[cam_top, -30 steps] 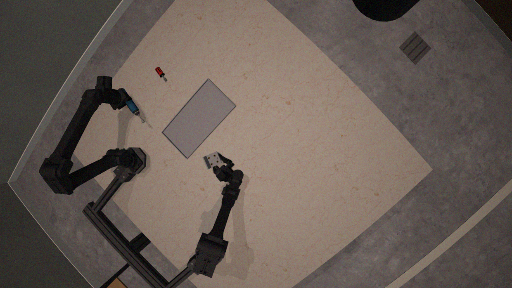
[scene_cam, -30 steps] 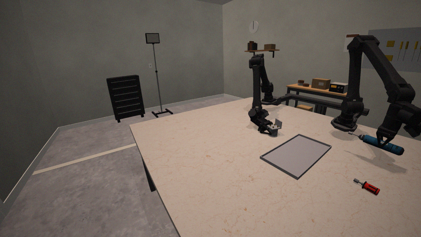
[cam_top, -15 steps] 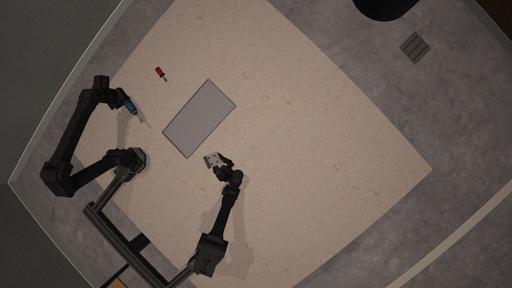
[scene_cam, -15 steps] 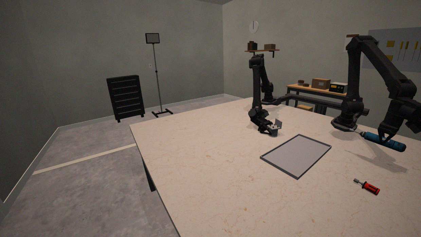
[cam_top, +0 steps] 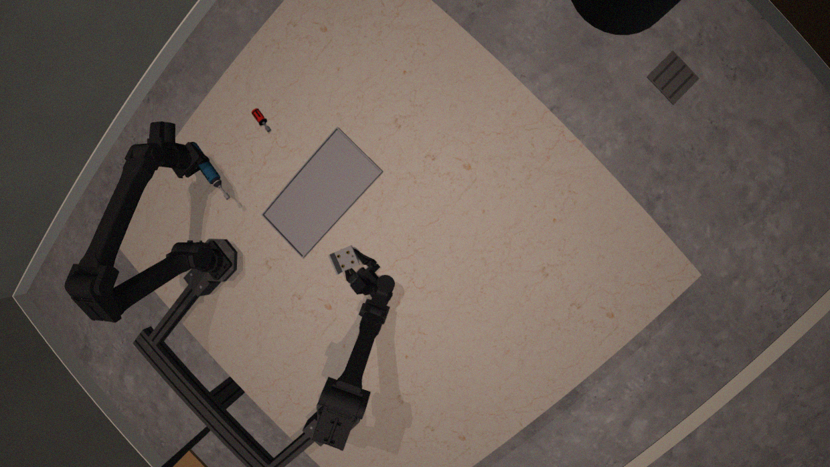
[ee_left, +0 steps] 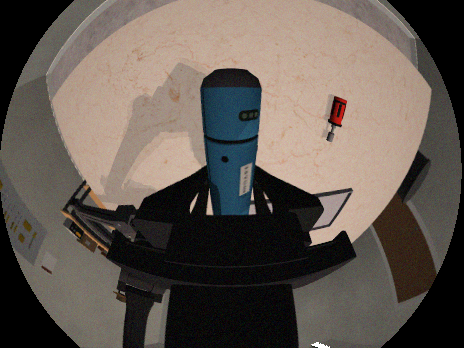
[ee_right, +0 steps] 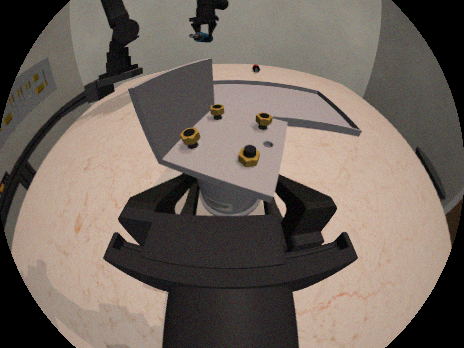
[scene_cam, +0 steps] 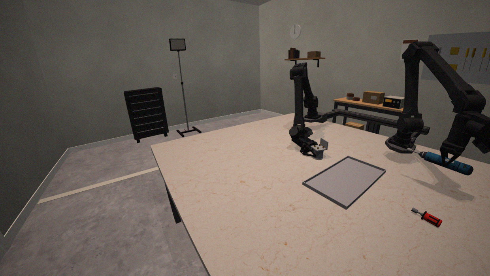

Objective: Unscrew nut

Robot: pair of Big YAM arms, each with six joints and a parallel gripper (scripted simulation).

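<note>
The joint module lies 10 mm above my right hand. Also, from my right hand: flat grey tray 50 mm ahead, 240 mm to the left, 20 mm below; red-handled screwdriver 50 mm ahead, 580 mm to the left, 10 mm below; grey bracket 50 mm above.
</note>
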